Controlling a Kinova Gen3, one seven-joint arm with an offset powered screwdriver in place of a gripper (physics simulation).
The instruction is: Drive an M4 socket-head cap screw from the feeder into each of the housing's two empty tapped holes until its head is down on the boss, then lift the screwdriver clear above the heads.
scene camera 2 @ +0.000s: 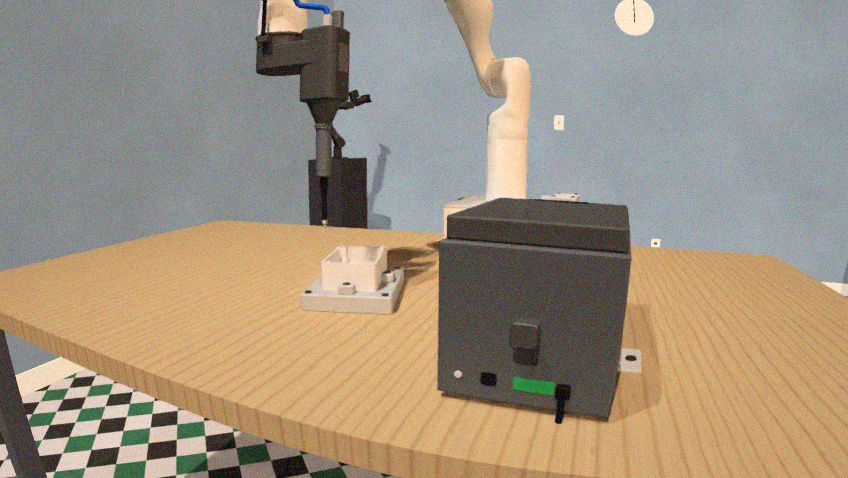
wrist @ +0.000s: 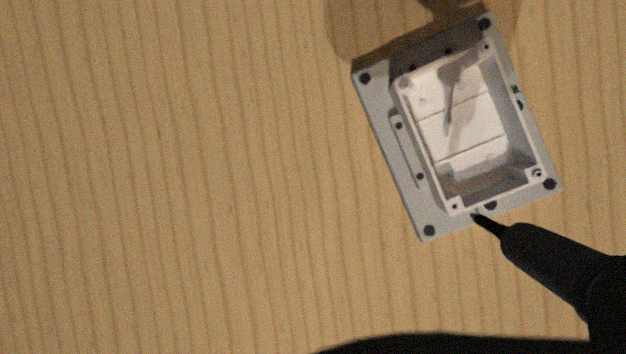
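Note:
The white open-topped housing [scene camera 2: 350, 276] [wrist: 482, 119] sits on a grey fixture plate [scene camera 2: 350, 304] [wrist: 377, 99]. In the wrist view, the near-left corner hole [wrist: 454, 206] and the far-right corner hole [wrist: 486, 46] look dark and open. A ringed screw head [wrist: 537, 173] shows at the near-right corner, and a grey round head [wrist: 404, 82] at the far-left one. My screwdriver [scene camera 2: 324, 222] [wrist: 474, 215] points down, with a small silvery screw at its bit tip. The tip is high above the table and apart from the housing. The dark screw feeder [scene camera 2: 531, 296] stands at the front right.
The wooden table [scene camera 2: 195, 308] [wrist: 200, 175] carries the plate and feeder. A light bracket [scene camera 2: 630, 360] protrudes beside the feeder. The pale robot arm [scene camera 2: 507, 142] rises behind it. A black pedestal [scene camera 2: 354, 190] with a small dark arm stands behind the table.

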